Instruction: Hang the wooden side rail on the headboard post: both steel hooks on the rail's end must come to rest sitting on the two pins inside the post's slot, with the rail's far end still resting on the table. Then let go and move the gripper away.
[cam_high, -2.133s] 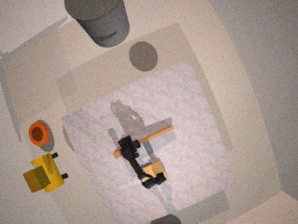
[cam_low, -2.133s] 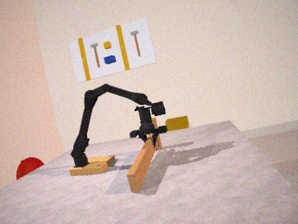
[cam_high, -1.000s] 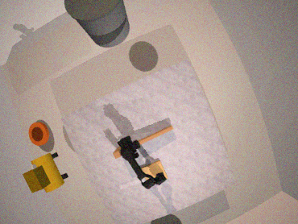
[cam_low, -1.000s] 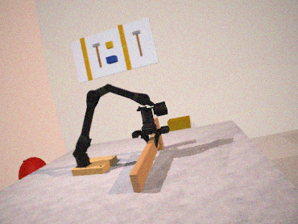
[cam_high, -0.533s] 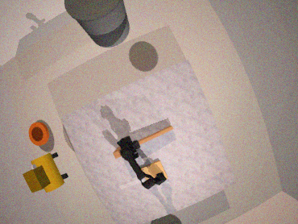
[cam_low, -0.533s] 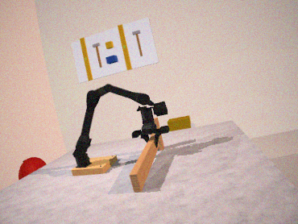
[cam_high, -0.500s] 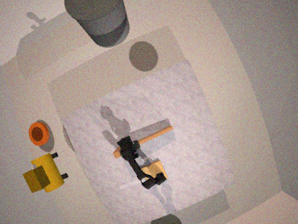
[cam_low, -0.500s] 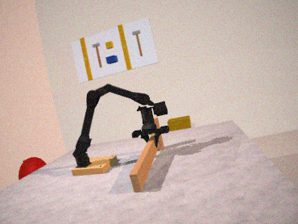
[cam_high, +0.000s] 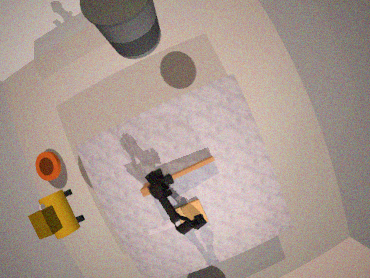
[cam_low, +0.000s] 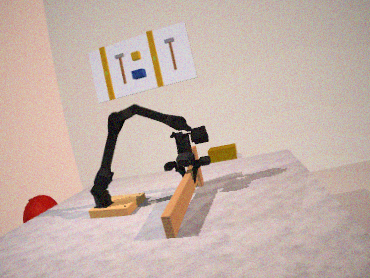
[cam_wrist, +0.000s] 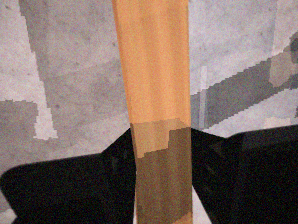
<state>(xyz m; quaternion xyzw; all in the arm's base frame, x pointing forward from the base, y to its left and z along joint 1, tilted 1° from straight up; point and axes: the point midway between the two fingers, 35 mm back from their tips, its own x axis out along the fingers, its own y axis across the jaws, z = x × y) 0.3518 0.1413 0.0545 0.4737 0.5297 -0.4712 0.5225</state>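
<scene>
My gripper tip is 11 cm to the right of the wooden headboard post, 4 cm below it and 1 cm past it.
</scene>
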